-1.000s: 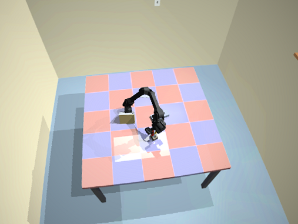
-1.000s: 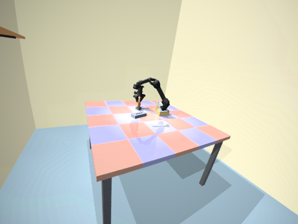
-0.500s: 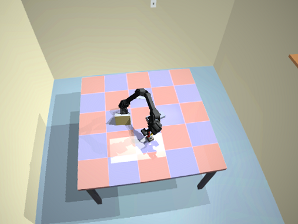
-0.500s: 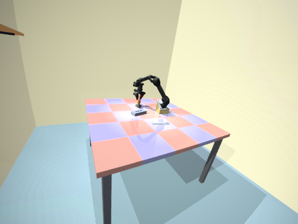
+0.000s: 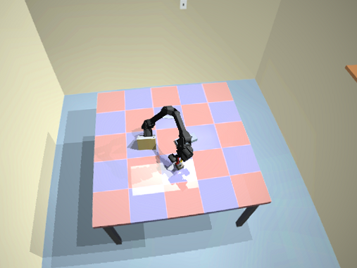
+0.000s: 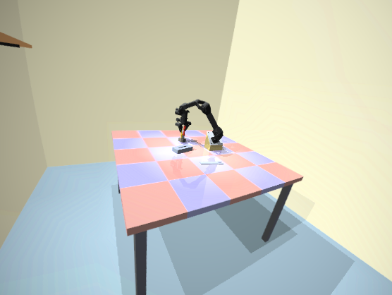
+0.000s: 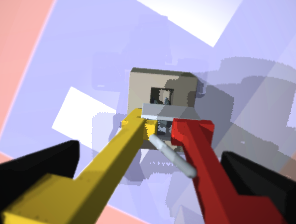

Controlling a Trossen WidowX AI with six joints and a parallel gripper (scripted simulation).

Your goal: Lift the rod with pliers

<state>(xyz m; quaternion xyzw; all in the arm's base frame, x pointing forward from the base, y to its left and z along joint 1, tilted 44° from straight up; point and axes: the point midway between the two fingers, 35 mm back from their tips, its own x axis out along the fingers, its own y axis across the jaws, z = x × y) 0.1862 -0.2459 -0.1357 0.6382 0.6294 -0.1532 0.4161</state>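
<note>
Right now my gripper tip is 210 mm to the right of the grey channel block, 110 mm short of it and 80 mm above it. Round my gripper tip: brass rod 210 mm to the left, 110 mm ahead, 90 mm below; holster 90 mm below, 10 mm behind; yellow handle 20 mm ahead, 10 mm to the left.
</note>
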